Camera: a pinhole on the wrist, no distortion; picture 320 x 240 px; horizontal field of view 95.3 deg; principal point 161.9 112.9 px. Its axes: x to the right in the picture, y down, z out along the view. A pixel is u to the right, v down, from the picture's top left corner.
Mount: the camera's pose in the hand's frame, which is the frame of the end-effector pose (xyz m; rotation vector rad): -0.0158 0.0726 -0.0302 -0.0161 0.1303 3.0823
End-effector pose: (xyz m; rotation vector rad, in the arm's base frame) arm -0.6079 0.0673 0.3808 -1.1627 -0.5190 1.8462
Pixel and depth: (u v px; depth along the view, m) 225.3 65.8 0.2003
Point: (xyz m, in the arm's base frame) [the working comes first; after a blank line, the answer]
In the camera's frame: 0.0871 -0.0647 0.2003

-0.8028 -0.0864 0.3964
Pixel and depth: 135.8 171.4 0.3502
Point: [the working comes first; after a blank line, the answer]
In the camera's frame: -0.0627 0.1405 0.3502

-0.8856 0.1515 0.5498
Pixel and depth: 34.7 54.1 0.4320
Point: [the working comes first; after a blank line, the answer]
In the camera's frame: -0.3768 -0.1742 0.4320

-1.1348 0.2728 0.1927
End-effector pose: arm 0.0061 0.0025 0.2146 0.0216 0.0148 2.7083
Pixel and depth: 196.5 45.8 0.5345
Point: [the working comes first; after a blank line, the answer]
In the camera's frame: 0.1268 -0.2459 0.5345

-0.0201 -0.3852 0.6980
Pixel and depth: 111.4 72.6 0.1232
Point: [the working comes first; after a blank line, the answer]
In the camera's frame: -0.0427 -0.0340 0.1232

-0.0655 -0.0891 0.3068
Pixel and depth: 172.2 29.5 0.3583
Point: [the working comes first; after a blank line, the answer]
In the camera's frame: 0.0253 -0.2049 0.3583

-0.0885 -0.2886 0.5276
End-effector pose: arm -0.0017 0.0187 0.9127 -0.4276 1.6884 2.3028
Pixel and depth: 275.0 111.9 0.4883
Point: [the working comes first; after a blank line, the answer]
In the camera's frame: 0.3787 -0.0033 0.4883

0.2761 0.3968 1.3136
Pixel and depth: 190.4 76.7 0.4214
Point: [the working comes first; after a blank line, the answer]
In the camera's frame: 0.0823 -0.1046 0.4214

-0.0263 0.3146 1.2478
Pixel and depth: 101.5 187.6 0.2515
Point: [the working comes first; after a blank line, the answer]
In the camera's frame: -0.1042 0.1288 0.2515

-0.0796 0.2550 0.9135
